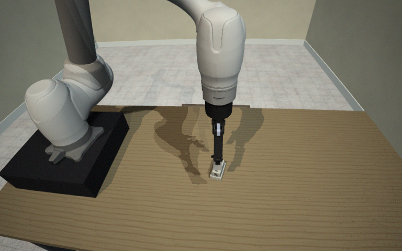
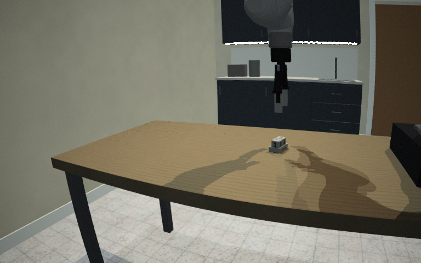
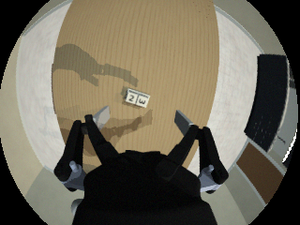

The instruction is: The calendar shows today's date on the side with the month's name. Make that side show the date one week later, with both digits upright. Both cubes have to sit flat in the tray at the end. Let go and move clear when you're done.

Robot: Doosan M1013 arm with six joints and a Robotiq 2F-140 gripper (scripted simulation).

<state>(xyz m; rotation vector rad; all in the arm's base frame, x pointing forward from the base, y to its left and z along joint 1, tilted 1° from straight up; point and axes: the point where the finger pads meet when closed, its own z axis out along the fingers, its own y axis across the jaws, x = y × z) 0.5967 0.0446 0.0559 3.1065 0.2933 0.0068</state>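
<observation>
The white tray lies 15 cm below my hand and 2 cm to the left of it.
</observation>
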